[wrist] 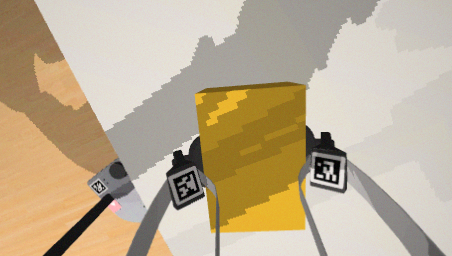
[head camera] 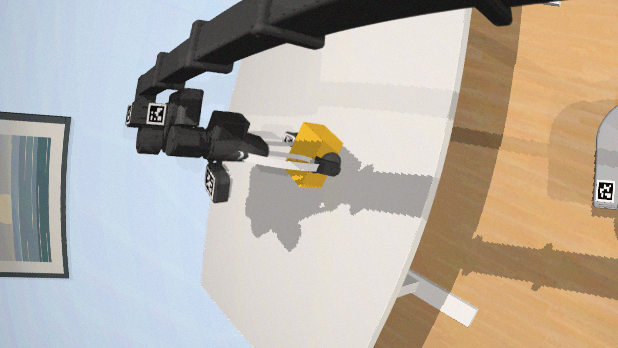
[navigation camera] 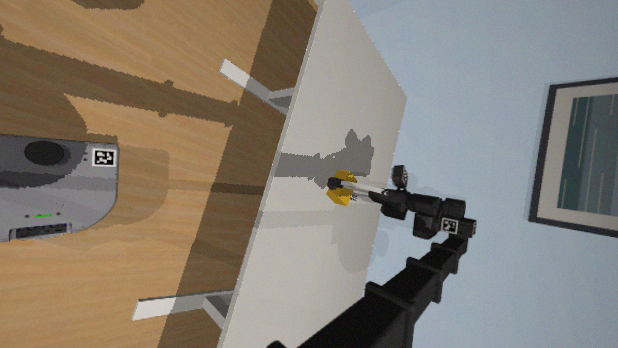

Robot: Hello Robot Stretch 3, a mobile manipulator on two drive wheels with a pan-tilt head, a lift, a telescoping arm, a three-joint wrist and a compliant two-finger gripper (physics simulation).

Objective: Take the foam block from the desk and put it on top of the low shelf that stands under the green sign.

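Seen in the pictures: gripper, fingertip midpoint: [wrist: 249, 146] [head camera: 326, 154] [navigation camera: 333, 187]; robot's base, origin of the base link: [navigation camera: 45, 151].
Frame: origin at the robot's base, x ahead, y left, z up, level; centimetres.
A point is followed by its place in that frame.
Note:
The yellow foam block [head camera: 311, 137] @[x -4.5, y -58.0, z 86.3 cm] [navigation camera: 340, 195] @[x -3.6, y -56.5, z 86.3 cm] [wrist: 255, 160] @[x -1.5, y -60.6, z 86.3 cm] is between the two fingertips of my gripper [head camera: 311, 151] @[x -2.2, y -60.0, z 81.1 cm] [navigation camera: 344, 190] @[x -2.2, y -60.0, z 81.1 cm] [wrist: 249, 146] @[x -2.2, y -60.0, z 81.1 cm]. In the wrist view both dark finger pads press against its opposite sides, so the gripper is shut on it. The block is held above the white desk [head camera: 350, 260] @[x 17.6, y -60.8, z 72.0 cm] [navigation camera: 310, 260] @[x -30.1, y -62.8, z 72.0 cm] [wrist: 125, 50] @[x 12.9, y -53.8, z 72.0 cm]; the exact height is hard to tell. The far finger is partly hidden behind the block in the head view. The low shelf and the green sign do not show in these views.
The robot's grey base [head camera: 607, 155] @[x -10.2, y -13.0, z 16.0 cm] [navigation camera: 75, 190] @[x -11.4, y -6.5, z 16.0 cm] [wrist: 132, 200] @[x -13.5, y 5.2, z 16.0 cm] is on the wood floor beside the desk. White desk legs [head camera: 450, 302] [navigation camera: 160, 307] stick out below the desk edge. A framed picture [head camera: 65, 200] @[x 15.7, y -126.8, z 126.8 cm] [navigation camera: 542, 150] @[x 17.4, y -127.3, z 127.6 cm] hangs on the blue wall beyond the arm [head camera: 225, 45] @[x -8.6, y -31.8, z 116.4 cm] [navigation camera: 380, 315] @[x -8.4, y -22.0, z 115.5 cm].

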